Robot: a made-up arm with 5 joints.
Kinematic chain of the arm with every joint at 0, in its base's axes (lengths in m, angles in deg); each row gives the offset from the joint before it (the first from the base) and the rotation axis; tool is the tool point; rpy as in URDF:
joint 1: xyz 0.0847 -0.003 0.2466 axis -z
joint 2: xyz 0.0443 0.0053 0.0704 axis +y
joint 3: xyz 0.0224 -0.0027 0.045 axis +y
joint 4: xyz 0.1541 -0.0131 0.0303 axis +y
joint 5: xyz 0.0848 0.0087 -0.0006 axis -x
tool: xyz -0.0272 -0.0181 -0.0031 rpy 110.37 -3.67 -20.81
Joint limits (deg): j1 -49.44..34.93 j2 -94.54..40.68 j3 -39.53..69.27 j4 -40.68..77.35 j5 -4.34..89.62
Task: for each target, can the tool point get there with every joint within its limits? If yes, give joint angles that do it. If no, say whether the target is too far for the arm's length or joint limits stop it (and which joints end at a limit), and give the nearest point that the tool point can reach.
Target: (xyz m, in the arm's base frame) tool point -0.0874 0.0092 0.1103
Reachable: no: joint limits stop it (at a limit: joint 1, joint 2, joint 3) | nearest point 0.0829 -0.0262 0.1632 | short by 0.182 m
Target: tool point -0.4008 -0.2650 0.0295
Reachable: no: too far | nearest point -0.0828 -0.0934 0.4133 | short by 0.527 m
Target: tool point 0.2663 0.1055 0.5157
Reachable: yes | joints -33.61 -14.51 -16.17 -2.60 72.78
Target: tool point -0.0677 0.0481 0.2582
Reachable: no: joint limits stop it (at a limit: joint 2, joint 3, joint 4, joint 5) | nearest point -0.0957 0.0575 0.4133 | short by 0.158 m
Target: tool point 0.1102 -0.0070 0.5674
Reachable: yes | joints -33.63 -59.37 -27.81 31.20 41.56
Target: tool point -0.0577 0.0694 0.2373
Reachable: no: joint limits stop it (at a limit: joint 1, joint 2, joint 3, joint 4, joint 5) | nearest point 0.0817 -0.0248 0.1937 | short by 0.174 m
